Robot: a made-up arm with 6 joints.
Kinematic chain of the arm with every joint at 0, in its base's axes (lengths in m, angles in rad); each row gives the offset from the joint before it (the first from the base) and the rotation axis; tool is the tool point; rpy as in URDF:
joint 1: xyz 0 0 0.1 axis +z
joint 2: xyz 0 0 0 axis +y
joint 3: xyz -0.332 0 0.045 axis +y
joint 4: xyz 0.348 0 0.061 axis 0.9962 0 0.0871
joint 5: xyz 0 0 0 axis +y
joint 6: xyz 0.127 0 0.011 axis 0.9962 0 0.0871
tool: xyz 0 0 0 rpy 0 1.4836 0
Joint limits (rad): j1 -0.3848..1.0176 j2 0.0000..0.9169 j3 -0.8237..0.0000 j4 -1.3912..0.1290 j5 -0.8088..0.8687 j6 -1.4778..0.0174
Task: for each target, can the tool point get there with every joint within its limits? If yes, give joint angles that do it. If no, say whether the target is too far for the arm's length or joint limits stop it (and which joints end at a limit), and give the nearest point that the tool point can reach.
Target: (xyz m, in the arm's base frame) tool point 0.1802 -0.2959 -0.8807
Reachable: no: too far | nearest point 0.0981 -0.0663 0.0287 | short by 0.941 m
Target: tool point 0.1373 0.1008 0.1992
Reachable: yes | joints 0.7985 0.2989 -0.1119 -0.8463 0.2974 -0.5152
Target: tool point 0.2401 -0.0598 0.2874
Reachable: yes | joints -0.1768 0.7047 -0.4863 -0.5026 0.2743 -1.1209
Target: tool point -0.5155 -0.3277 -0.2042
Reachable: no: joint limits stop it (at a limit: joint 1, joint 2, joint 3, joint 5) | nearest point 0.0642 -0.0950 0.0415 | short by 0.671 m
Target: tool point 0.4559 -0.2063 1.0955
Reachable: no: too far | nearest point 0.2044 -0.0861 0.5415 | short by 0.620 m
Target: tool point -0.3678 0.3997 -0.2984
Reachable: no: joint limits stop it (at a limit: joint 1, joint 2, joint 3, joint 4, joint 5) | nearest point 0.0098 0.1884 0.0979 | short by 0.587 m
